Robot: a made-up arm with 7 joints.
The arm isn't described. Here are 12 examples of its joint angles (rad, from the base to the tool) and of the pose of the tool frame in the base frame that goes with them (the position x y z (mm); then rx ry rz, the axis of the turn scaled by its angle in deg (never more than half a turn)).
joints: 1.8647 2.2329 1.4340 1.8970 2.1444 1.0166 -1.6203
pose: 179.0 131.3 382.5 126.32 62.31 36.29
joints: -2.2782 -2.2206 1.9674 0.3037 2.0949 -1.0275 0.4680
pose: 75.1 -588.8 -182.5 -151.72 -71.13 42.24
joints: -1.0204 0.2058 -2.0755 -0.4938 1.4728 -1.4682 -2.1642
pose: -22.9 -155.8 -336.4 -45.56 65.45 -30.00
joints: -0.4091 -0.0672 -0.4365 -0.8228 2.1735 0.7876 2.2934
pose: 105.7 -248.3 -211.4 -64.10 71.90 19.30
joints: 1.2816 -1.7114 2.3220 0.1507 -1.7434 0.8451 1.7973
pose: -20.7 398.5 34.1 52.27 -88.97 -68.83
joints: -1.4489 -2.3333 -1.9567 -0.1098 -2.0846 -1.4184 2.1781
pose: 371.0 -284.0 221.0 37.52 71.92 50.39
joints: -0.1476 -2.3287 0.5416 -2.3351 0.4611 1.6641 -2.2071
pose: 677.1 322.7 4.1 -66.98 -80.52 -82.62
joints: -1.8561 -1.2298 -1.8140 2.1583 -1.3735 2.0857 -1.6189
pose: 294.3 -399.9 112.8 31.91 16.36 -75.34
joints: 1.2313 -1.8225 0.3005 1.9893 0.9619 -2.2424 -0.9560
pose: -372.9 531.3 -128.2 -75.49 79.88 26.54
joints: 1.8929 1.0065 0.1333 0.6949 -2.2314 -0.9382 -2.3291
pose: -437.9 546.6 346.4 6.80 28.62 75.88
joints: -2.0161 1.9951 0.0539 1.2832 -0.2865 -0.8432 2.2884
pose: -109.7 -662.7 -90.1 -99.21 -80.78 110.38
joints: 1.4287 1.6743 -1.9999 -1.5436 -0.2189 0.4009 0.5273
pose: 279.6 356.0 439.2 -79.01 -88.82 -91.34
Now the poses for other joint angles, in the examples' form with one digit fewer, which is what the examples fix.
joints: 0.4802 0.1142 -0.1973 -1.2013 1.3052 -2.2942 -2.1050
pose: 834 53 -167 -77.9 -118.9 -21.8
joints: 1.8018 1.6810 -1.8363 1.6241 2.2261 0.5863 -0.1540
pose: 64 743 -95 1.3 96.8 -47.4
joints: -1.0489 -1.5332 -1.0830 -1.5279 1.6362 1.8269 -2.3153
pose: 545 -406 -151 111.8 98.8 54.0
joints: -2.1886 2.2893 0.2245 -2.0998 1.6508 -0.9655 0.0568
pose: -150 -395 -41 -98.0 8.9 3.6
